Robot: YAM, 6 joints.
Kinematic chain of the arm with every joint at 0, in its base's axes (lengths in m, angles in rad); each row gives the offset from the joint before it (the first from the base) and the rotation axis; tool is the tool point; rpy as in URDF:
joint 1: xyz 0 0 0.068 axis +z
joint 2: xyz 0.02 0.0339 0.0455 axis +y
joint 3: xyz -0.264 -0.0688 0 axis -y
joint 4: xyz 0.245 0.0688 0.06 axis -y
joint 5: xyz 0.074 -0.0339 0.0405 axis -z
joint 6: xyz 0.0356 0 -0.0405 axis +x
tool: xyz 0 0 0 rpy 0 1.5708 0
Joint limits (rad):
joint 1: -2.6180..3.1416
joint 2: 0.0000..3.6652
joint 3: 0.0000..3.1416
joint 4: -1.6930..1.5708
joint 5: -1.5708..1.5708
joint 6: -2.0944..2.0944
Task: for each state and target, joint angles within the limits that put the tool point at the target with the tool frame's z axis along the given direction. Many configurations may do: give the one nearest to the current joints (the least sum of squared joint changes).
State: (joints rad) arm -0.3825 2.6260 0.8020 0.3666 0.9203 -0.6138
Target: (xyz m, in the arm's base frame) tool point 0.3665 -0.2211 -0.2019 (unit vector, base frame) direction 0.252 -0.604 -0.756
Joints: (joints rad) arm -0.5092 3.1017 1.6305 0.4980 0.4165 -0.6138
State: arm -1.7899 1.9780 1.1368 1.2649 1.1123 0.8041
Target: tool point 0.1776 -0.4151 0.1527 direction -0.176 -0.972 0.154
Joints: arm -1.1206 2.2330 1.1488 1.2747 0.6206 0.8041
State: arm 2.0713 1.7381 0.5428 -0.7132 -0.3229 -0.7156
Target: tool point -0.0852 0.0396 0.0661 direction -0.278 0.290 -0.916
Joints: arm 2.7708 0.8611 0.0022 -0.3335 0.1703 -0.7156
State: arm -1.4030 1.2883 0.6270 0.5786 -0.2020 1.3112
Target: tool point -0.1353 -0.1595 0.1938 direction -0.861 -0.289 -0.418
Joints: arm -2.1824 1.0301 0.4062 0.1044 0.5694 1.3112
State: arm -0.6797 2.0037 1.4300 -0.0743 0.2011 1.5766
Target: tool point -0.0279 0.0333 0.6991 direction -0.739 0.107 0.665
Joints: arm -1.5170 1.1944 2.2709 0.7113 0.8216 1.5766
